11 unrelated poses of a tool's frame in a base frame.
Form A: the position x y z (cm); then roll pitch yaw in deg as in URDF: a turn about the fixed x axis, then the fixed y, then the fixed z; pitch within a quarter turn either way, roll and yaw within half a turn.
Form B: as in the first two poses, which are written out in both.
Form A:
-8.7 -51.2 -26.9 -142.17 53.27 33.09
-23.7 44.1 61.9 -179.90 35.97 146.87
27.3 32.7 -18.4 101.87 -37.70 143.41
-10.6 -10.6 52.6 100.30 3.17 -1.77
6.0 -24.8 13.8 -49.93 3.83 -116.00
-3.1 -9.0 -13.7 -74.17 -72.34 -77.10
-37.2 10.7 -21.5 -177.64 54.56 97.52
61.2 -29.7 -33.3 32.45 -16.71 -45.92
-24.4 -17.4 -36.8 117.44 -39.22 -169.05
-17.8 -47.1 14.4 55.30 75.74 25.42
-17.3 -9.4 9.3 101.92 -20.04 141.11
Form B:
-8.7 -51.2 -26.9 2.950 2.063 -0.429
-23.7 44.1 61.9 -0.581 2.514 -0.002
27.3 32.7 -18.4 1.060 1.734 2.239
-10.6 -10.6 52.6 -1.612 1.750 1.515
6.0 -24.8 13.8 -0.510 0.873 -1.484
-3.1 -9.0 -13.7 0.489 1.488 -2.844
-37.2 10.7 -21.5 -1.490 2.189 -0.029
61.2 -29.7 -33.3 -2.797 0.630 2.081
-24.4 -17.4 -36.8 2.079 1.936 2.314
-17.8 -47.1 14.4 -0.536 1.430 0.206
-17.3 -9.4 9.3 0.964 1.766 1.928

